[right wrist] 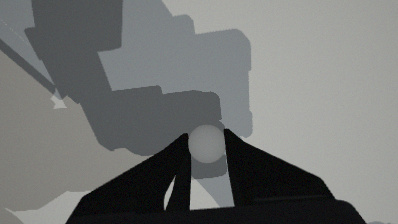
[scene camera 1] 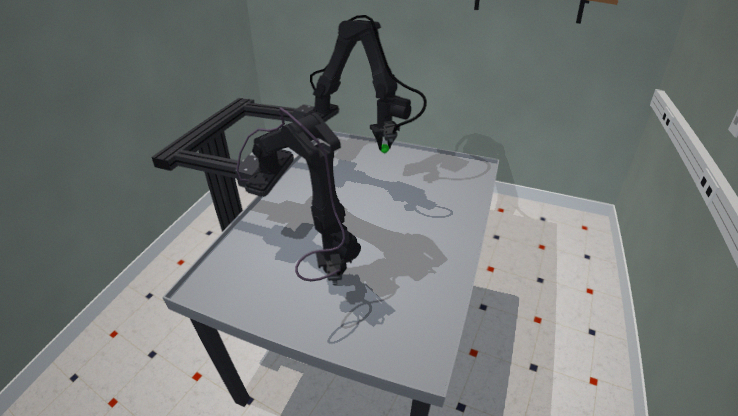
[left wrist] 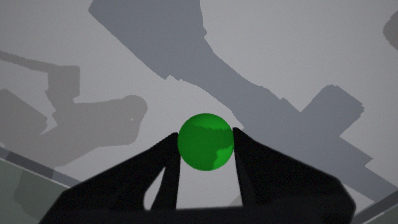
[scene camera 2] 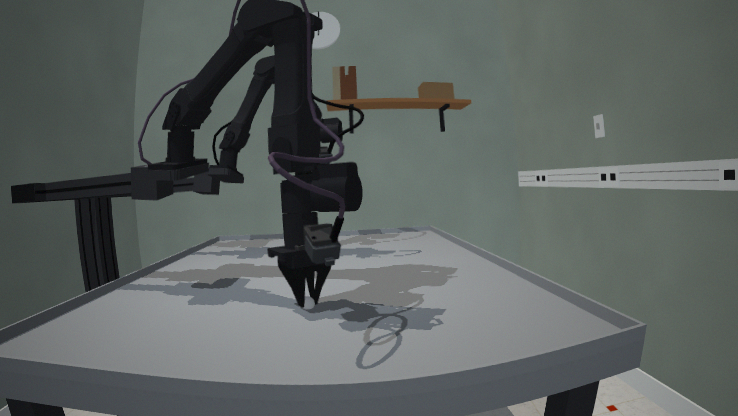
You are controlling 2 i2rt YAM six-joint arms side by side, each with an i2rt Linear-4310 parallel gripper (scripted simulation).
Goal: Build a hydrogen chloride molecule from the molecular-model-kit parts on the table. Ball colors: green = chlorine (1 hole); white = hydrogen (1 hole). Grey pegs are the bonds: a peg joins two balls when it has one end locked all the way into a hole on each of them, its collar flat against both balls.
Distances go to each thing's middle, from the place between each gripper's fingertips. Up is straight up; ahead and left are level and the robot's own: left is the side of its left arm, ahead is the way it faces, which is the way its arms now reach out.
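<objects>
The white ball [right wrist: 206,143] is 550 mm to the right of my left hand, 20 mm behind it and 170 mm below it. As for the green ball [left wrist: 205,141], my left gripper is 10 mm above it.
The green ball is 2 cm ahead of my right hand [scene camera 2: 308,305], 55 cm to the left of it and 16 cm above it. The white ball is right at my right hand.
</objects>
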